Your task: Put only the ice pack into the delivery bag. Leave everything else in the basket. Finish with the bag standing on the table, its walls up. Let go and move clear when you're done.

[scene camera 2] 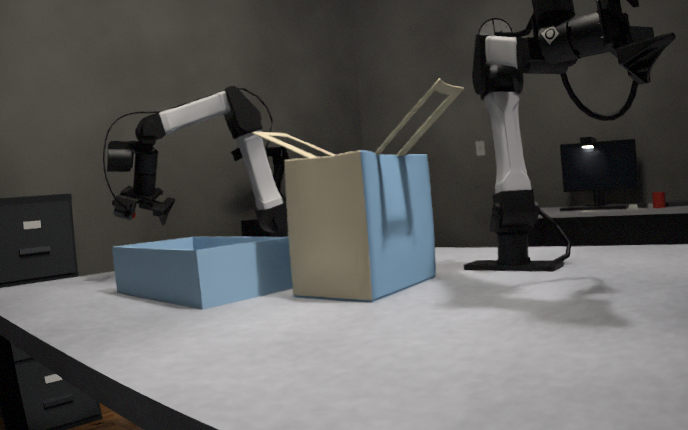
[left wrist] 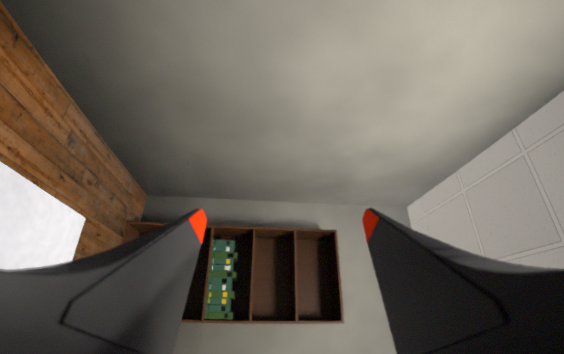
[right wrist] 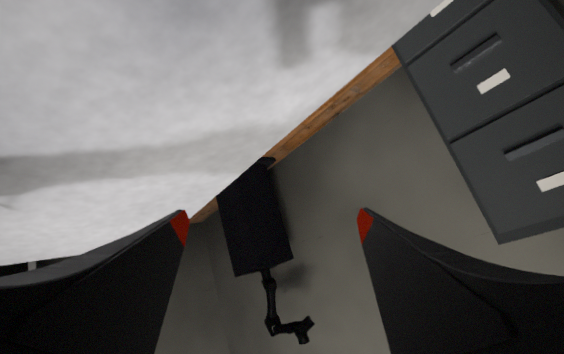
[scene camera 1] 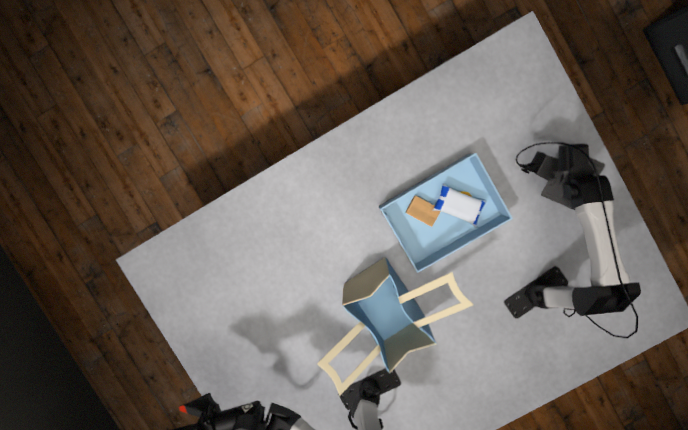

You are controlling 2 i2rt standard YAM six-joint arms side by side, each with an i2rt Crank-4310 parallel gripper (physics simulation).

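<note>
The white ice pack with blue ends lies in the blue basket, overlapping the corner of an orange-brown block. A bit of something yellow shows at its edge. The delivery bag stands upright on the table, walls up and mouth open, its two cream handles leaning outward; its visible inside is plain blue. My right gripper is open and empty, raised beyond the basket. My left gripper is open and empty, high up and pointing away from the bag.
The bag stands close to one corner of the basket on the grey table. The left arm's base is near one bag handle. The right arm's base stands toward the right table edge. Grey cabinets stand beyond the table.
</note>
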